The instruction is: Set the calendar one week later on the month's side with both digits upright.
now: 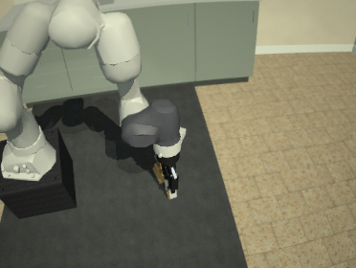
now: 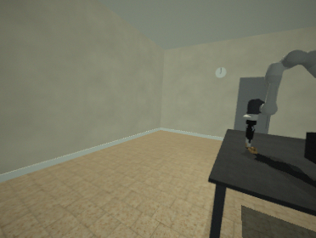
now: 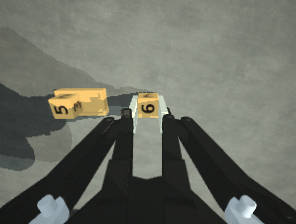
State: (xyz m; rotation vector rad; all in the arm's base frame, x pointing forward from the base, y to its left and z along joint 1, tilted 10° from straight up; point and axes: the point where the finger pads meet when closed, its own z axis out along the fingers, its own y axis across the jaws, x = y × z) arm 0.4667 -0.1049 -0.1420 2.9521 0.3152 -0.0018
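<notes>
Right now my hand is 30 mm above the orange calendar cube. Also, from my hand: orange calendar tray: 20 mm behind, 110 mm to the left, 40 mm below.
</notes>
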